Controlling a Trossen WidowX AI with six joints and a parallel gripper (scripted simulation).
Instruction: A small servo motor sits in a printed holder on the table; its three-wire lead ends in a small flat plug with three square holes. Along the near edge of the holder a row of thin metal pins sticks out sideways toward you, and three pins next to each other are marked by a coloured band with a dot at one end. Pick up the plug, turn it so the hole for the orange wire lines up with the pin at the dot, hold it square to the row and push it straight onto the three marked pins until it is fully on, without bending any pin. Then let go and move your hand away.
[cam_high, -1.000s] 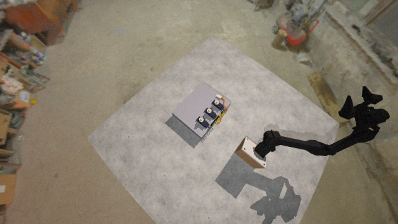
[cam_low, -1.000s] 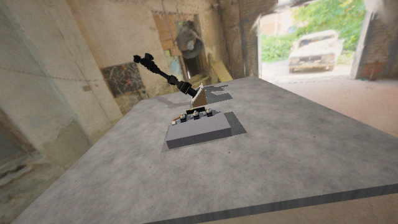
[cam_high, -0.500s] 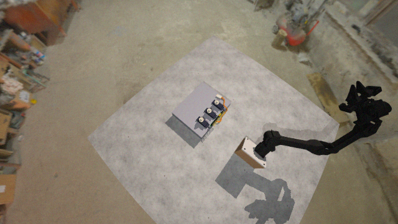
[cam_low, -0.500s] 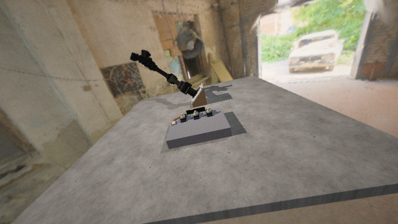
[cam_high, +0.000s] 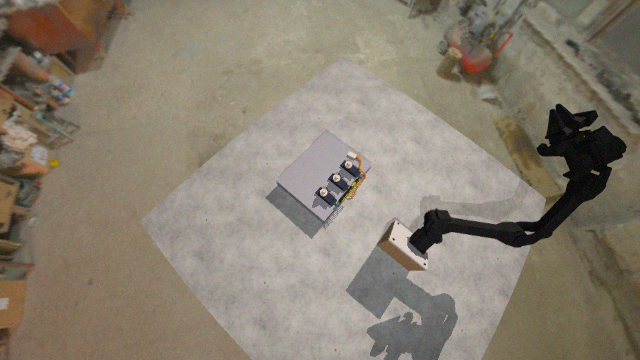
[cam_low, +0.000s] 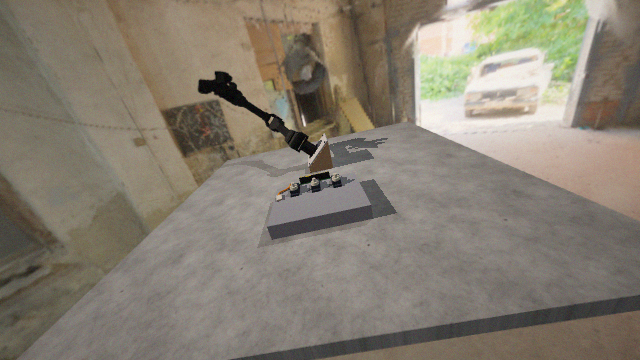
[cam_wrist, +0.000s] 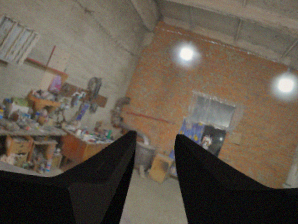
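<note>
My gripper tip is 280 mm short of the yellow band, 400 mm to the right of it and 410 mm above it. Round my gripper tip: grey printed holder 440 mm ahead, 440 mm to the left, 450 mm below.
</note>
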